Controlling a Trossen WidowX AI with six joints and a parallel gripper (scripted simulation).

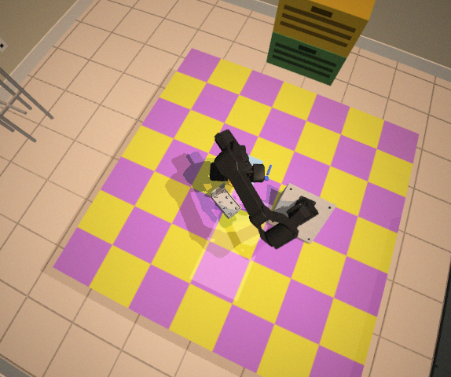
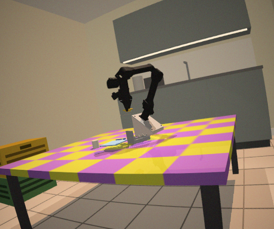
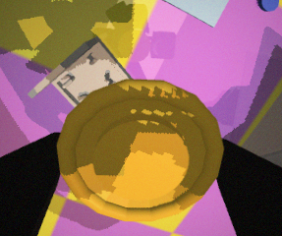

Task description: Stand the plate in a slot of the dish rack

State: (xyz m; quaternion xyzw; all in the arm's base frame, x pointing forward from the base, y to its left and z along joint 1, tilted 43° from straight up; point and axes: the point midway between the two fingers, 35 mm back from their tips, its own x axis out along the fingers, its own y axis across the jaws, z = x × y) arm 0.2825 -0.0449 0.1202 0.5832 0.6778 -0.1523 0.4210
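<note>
Right now the grey dish rack is 17 cm below my gripper tip, 5 cm to the left of it and 1 cm ahead of it. Also, from my gripper tip: blue spoon (19 cm below, 16 cm to the right, 10 cm behind); then yellow plate (1 cm above); then light blue mat (19 cm below, 14 cm to the right, 2 cm ahead).
</note>
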